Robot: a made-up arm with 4 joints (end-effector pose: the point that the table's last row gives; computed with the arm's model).
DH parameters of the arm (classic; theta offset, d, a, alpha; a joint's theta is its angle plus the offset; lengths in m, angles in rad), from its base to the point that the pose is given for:
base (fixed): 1.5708 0.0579 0 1.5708
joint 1: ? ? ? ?
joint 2: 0 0.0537 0.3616 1.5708
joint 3: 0 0.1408 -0.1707 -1.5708
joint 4: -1.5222 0 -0.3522 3.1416
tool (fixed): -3.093 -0.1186 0 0
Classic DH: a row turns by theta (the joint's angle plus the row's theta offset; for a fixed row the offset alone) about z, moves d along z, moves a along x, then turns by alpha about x.
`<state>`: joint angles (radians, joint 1 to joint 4).
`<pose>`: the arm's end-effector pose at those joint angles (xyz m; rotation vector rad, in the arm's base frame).
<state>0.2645 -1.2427 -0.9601 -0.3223</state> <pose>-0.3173 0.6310 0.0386 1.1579 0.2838 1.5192</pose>
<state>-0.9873 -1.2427 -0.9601 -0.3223</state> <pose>-0.3173 0.1796 -0.5473 0.1449 1.0423 0.9911</pose>
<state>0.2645 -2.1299 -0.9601 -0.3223</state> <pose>-0.4453 0.2701 -0.0591 0.8744 0.6763 2.3718</pose>
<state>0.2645 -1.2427 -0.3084 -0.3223</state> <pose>-0.2323 0.6046 0.0252 0.5144 -0.0545 1.5728</pose>
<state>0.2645 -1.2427 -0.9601 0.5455</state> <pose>-0.1738 0.5983 -0.2184 0.8544 0.6829 0.7493</pose>
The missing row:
joint 1: 0 0.0121 0.2824 1.5708
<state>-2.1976 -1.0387 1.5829 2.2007</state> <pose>-0.3855 0.2613 -0.2506 -1.3483 -1.7712 1.2154</pose>
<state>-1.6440 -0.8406 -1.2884 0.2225</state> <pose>-0.1547 -0.3914 -0.6135 -0.4257 0.7981 -0.1189</pose>
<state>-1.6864 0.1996 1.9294 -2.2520</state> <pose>-0.2882 -0.1818 -0.4829 1.2641 -2.7395 0.7908</pose>
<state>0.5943 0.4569 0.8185 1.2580</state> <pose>-0.0643 0.0635 0.3882 -0.3918 0.1229 -1.5903</pose>
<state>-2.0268 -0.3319 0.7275 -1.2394</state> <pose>-0.1277 -0.5103 -0.4233 -2.1854 1.9267 0.6507</pose>
